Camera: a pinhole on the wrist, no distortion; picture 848 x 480 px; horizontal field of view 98.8 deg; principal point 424.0 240.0 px. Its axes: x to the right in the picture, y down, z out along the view. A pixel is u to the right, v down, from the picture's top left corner.
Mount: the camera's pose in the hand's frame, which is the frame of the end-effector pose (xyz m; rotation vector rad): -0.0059 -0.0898 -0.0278 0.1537 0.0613 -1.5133
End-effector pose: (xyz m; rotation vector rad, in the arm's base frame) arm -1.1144 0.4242 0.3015 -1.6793 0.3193 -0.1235
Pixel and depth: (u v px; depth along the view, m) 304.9 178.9 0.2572
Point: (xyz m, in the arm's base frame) -1.1110 0.6724 0.3201
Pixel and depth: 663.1 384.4 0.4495
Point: -0.7948 0.7931 0.6608
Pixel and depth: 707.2 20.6 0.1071
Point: -1.1398 0.5236 0.4880
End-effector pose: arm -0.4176 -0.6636 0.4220 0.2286 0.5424 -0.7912
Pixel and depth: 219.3 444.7 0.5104
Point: 0.0188 -0.9218 0.7423
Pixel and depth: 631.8 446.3 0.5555
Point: -0.3980 -1.3596 0.6821
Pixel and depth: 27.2 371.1 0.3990
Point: 0.0102 -0.6875 0.7373
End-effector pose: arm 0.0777 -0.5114 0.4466 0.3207 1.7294 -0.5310
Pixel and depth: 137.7 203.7 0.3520
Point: 0.4603 -0.5735 0.4414
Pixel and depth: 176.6 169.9 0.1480
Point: 0.1928 -0.5851 0.4752
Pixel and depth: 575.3 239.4 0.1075
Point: 0.0685 -0.6754 0.4704
